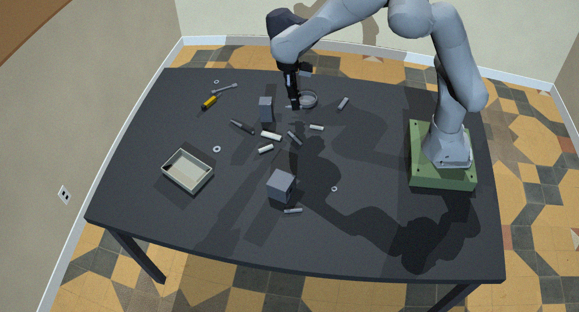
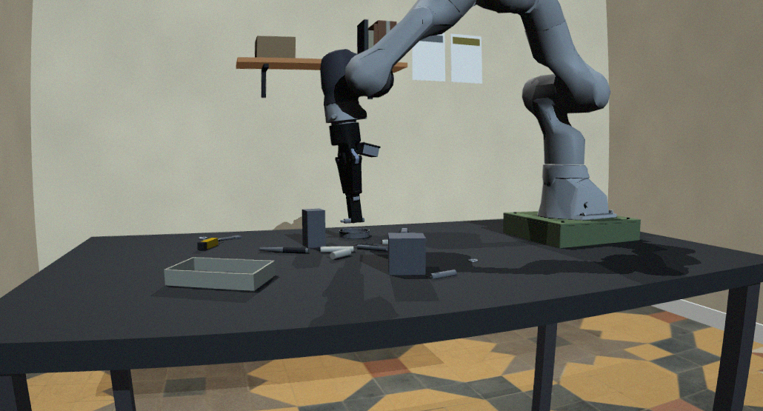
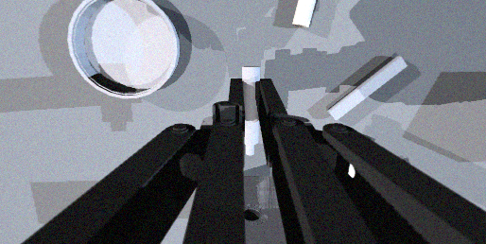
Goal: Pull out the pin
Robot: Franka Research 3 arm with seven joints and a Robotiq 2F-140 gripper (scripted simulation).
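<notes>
The round dish lies 2 cm behind my hand, 10 cm to the right of it and 8 cm below it. From my hand the other things lie so: yellow-handled screwdriver 36 cm ahead, 4 cm to the right, 8 cm below; then tray 33 cm ahead, 33 cm to the left, 8 cm below; then pin 2 cm ahead, 3 cm below.
</notes>
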